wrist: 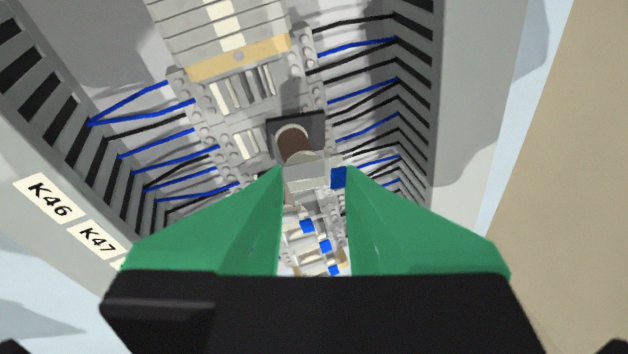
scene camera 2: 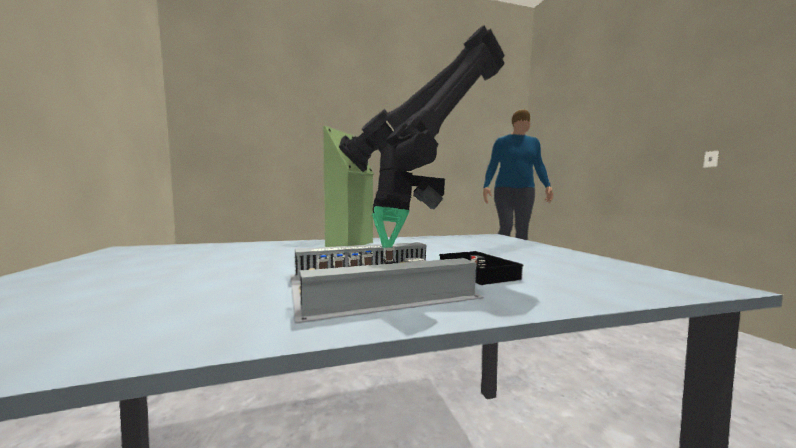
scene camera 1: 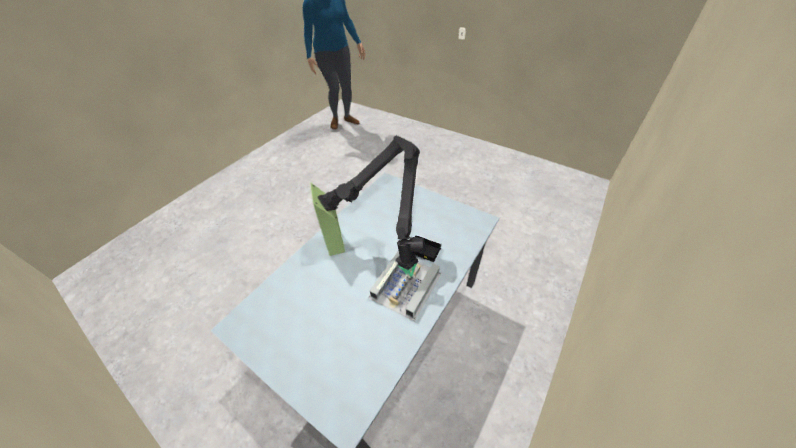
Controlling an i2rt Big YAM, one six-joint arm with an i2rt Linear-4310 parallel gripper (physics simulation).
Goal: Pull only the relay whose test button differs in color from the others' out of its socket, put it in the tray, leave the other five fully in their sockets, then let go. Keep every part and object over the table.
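Seen in the pictures: gripper, fingertip midpoint: (wrist: 314, 178) (scene camera 2: 387, 248) (scene camera 1: 409, 274); arm's base at its link origin: (scene camera 2: 352, 154) (scene camera 1: 326, 203).
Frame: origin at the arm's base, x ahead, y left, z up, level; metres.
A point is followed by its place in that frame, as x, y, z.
My gripper (scene camera 1: 408, 272) @(0.491, 0.137, -0.240) (scene camera 2: 388, 245) @(0.491, 0.137, -0.240) (wrist: 314, 178) @(0.491, 0.137, -0.240) has green fingers and is shut on a relay (scene camera 2: 388, 255) @(0.504, 0.139, -0.252) (wrist: 300, 145) @(0.484, 0.151, -0.244) with a clear housing, a brown coil and a blue test button (wrist: 338, 177) @(0.498, 0.143, -0.232). Its dark base is low between the wiring ducts. Whether it is fully in its socket I cannot tell. Other relays (scene camera 2: 339, 260) @(0.525, 0.049, -0.258) (wrist: 310, 255) @(0.507, 0.050, -0.262) with blue buttons stand in a row beside it. An open socket (wrist: 242, 92) @(0.466, 0.154, -0.286) with bare slots shows ahead of it in the wrist view. The black tray (scene camera 1: 434, 251) @(0.428, 0.381, -0.314) (scene camera 2: 504, 273) @(0.453, 0.383, -0.299) holds a small part (scene camera 2: 481, 261) @(0.353, 0.362, -0.296) with a red spot.
Grey wiring ducts (scene camera 1: 424, 292) @(0.609, 0.130, -0.255) (scene camera 2: 387, 289) @(0.606, 0.141, -0.287) (wrist: 470, 90) @(0.569, 0.171, -0.255) flank the row. Grey terminal blocks (wrist: 185, 25) @(0.444, 0.188, -0.271) with an orange end plate (wrist: 260, 47) @(0.473, 0.178, -0.277) stand beyond the open socket. The green arm mount (scene camera 1: 329, 230) @(0.070, -0.052, -0.113) (scene camera 2: 348, 205) @(0.087, -0.002, -0.172) is behind. A person (scene camera 1: 333, 50) (scene camera 2: 518, 166) stands beyond the table (scene camera 1: 311, 333) @(0.396, -0.400, -0.317) (scene camera 2: 139, 311) @(0.621, -0.241, -0.318).
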